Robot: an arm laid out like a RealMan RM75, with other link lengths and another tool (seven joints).
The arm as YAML. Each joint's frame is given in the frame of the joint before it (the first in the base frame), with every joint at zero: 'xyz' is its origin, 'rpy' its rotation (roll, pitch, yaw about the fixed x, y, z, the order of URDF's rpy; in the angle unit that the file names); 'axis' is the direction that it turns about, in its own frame. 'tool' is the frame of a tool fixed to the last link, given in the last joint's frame.
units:
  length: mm
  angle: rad
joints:
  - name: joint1
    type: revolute
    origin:
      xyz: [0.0, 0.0, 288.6]
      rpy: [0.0, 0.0, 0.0]
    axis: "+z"
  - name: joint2
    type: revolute
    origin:
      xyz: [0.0, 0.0, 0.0]
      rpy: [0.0, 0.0, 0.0]
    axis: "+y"
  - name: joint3
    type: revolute
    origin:
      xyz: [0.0, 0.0, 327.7]
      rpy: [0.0, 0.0, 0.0]
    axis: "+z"
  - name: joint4
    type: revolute
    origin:
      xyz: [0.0, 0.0, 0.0]
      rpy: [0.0, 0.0, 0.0]
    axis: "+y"
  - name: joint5
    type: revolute
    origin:
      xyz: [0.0, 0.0, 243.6]
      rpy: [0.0, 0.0, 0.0]
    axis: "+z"
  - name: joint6
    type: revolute
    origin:
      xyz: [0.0, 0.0, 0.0]
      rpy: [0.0, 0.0, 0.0]
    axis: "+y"
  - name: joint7
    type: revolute
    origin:
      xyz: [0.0, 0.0, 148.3]
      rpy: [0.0, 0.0, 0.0]
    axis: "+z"
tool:
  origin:
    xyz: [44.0, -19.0, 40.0]
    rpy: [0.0, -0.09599, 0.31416]
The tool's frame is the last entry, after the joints.
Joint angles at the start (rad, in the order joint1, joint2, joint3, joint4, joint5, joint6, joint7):
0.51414 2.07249 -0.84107 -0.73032 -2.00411 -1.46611 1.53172
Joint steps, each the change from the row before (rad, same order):
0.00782 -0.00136 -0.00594 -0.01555 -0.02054 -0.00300 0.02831
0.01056 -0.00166 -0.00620 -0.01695 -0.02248 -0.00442 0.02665
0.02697 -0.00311 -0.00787 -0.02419 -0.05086 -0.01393 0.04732
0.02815 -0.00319 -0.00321 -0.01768 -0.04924 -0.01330 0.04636
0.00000 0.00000 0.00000 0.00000 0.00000 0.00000 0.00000
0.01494 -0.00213 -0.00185 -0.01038 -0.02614 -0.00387 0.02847
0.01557 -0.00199 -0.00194 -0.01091 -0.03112 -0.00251 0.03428
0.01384 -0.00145 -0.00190 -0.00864 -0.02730 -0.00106 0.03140
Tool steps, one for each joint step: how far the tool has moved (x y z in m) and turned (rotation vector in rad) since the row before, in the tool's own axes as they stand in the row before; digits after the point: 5 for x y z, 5 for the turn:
-0.00334 0.00012 -0.00028 0.00479 0.02241 0.00196
-0.00477 0.00019 -0.00004 0.00418 0.02429 -0.00375
-0.00897 0.00102 0.00091 0.00432 0.05322 -0.00824
-0.00870 0.00069 0.00026 0.00793 0.04815 -0.00228
0.00000 0.00000 0.00000 0.00000 0.00000 0.00000
-0.00519 -0.00027 -0.00065 0.01003 0.02359 0.00137
-0.00487 -0.00065 -0.00113 0.01522 0.02659 0.00550
-0.00422 -0.00055 -0.00094 0.01502 0.02241 0.00669

